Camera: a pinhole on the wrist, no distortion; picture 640 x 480 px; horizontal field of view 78.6 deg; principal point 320.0 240.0 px. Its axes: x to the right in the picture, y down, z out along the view. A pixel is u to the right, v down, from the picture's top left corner.
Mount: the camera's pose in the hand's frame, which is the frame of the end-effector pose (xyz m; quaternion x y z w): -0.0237 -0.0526 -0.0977 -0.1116 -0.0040 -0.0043 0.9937
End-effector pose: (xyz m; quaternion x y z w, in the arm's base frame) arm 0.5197 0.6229 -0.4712 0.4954 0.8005 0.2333 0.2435
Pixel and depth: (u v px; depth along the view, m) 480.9 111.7 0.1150
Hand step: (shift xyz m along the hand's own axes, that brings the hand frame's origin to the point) 0.0225 -0.0642 0.0232
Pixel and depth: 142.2 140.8 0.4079
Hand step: -0.2130 -0.0616 0.3213
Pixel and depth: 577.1 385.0 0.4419
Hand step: 0.2653 0.2030 0.2994
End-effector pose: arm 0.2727 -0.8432 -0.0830 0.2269 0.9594 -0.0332 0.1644
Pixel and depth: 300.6 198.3 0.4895
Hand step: -0.0519 0.0053 0.3910
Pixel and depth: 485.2 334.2 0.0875
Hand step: 0.0129 -0.0129 -0.0167
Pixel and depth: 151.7 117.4 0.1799
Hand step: -0.1029 -0.0671 0.0895
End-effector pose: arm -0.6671 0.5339 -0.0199 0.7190 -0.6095 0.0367 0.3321
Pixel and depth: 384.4 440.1 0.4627
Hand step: 0.0515 0.2804 0.3016
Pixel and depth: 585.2 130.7 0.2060
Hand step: 0.1140 -0.0641 0.1172
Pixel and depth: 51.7 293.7 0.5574
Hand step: -0.4094 0.1486 0.4254
